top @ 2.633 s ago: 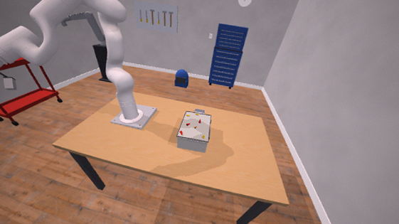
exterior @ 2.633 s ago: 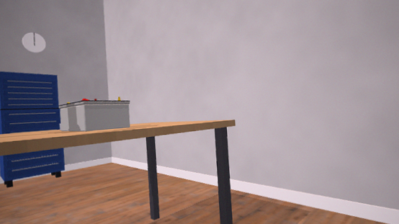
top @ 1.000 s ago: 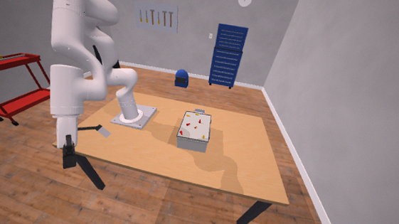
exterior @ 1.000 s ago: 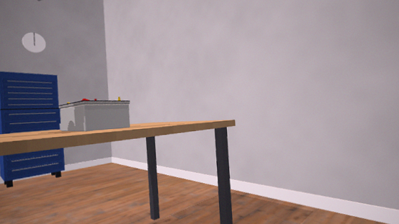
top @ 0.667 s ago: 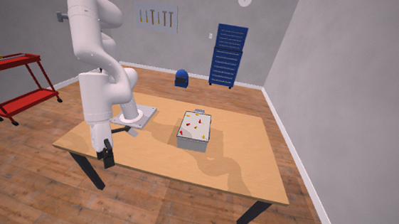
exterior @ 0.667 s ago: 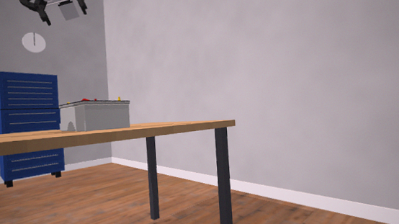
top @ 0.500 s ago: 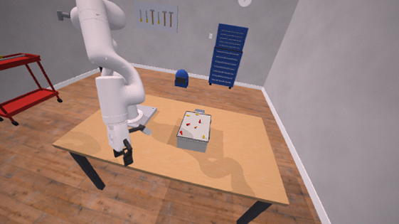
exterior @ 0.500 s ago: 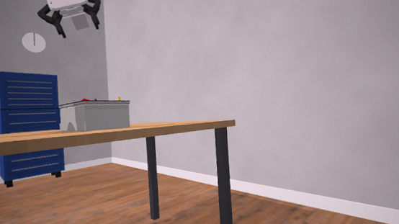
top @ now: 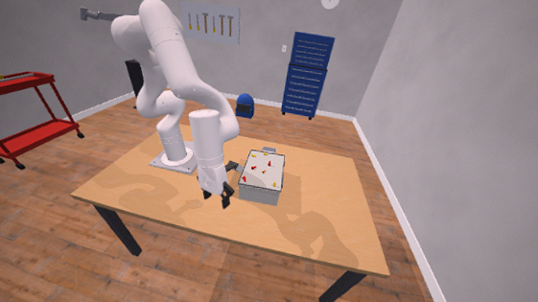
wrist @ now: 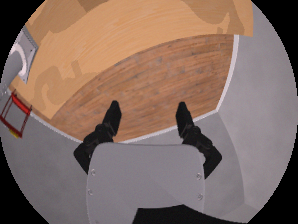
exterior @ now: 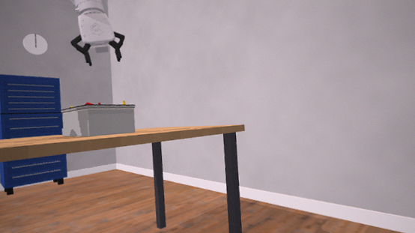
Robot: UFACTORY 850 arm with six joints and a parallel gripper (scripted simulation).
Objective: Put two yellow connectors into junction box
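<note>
The red connector is 250 mm to the left of my hand, 130 mm below it and 40 mm ahead of it. From my hand the other things lie so: grey tool case (370 mm to the left, 170 mm below, 120 mm ahead).
</note>
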